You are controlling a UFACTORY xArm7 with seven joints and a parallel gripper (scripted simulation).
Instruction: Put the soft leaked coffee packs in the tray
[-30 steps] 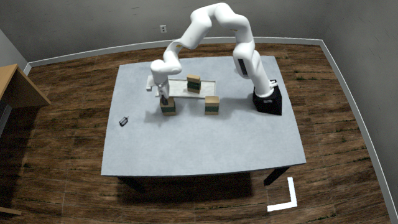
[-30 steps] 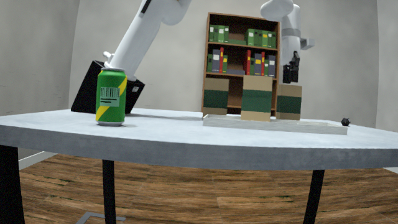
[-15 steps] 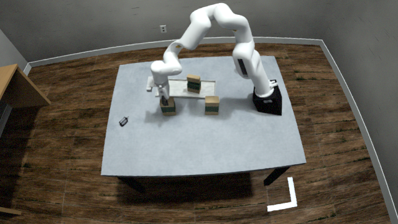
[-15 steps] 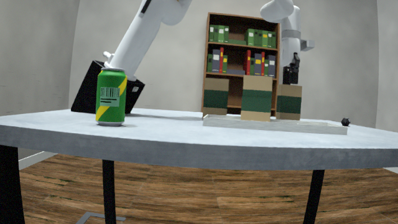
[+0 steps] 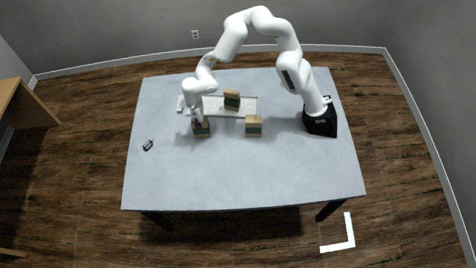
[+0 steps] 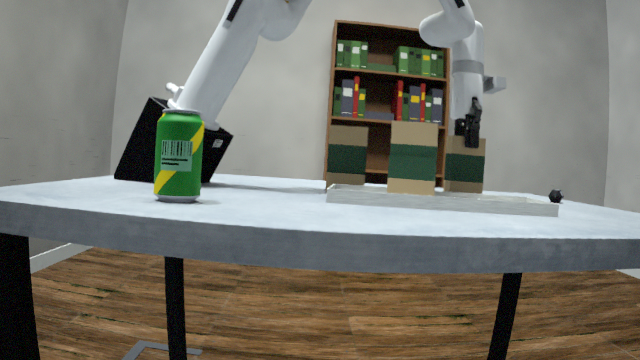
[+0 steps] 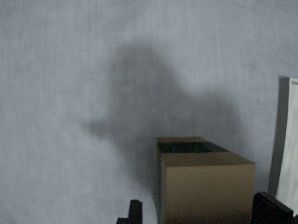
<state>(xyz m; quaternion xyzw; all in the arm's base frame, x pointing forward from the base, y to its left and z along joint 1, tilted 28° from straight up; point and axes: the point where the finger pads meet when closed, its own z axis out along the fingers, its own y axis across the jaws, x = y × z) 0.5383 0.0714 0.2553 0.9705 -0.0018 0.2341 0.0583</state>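
Now: hand 11 cm past the tray, 18 cm to the left of it and 12 cm above it. Also, from my hand: small black object 30 cm ahead, 5 cm to the left, 11 cm below; then green can 52 cm behind, 34 cm to the right, 7 cm below.
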